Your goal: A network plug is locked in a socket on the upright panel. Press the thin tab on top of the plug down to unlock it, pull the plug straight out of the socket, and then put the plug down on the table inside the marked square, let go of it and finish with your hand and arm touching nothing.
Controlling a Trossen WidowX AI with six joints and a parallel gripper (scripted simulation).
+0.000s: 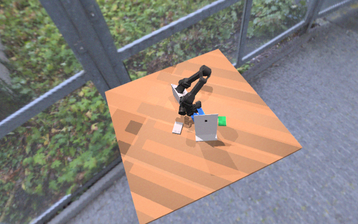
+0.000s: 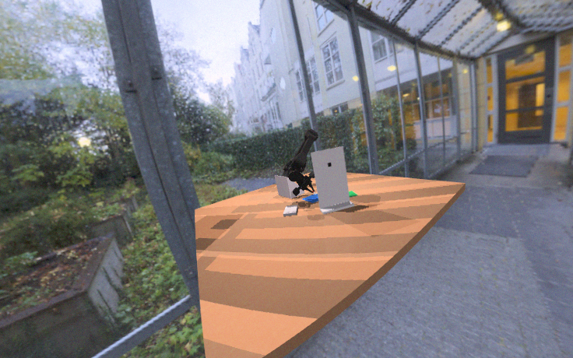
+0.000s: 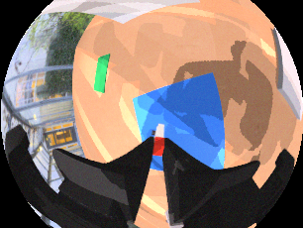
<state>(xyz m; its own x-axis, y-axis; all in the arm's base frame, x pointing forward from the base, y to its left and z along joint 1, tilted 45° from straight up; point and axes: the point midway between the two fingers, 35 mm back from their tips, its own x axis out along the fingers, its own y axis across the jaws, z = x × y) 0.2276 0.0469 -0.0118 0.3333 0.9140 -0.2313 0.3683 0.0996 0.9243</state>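
Right now the blue marked square is 1 cm behind my gripper tip and 4 cm below it. The rest, counted from my gripper tip: green square (17 cm ahead, 14 cm to the left, 4 cm below); grey panel (21 cm ahead, 5 cm to the right, 10 cm above); network plug (right at my gripper tip).
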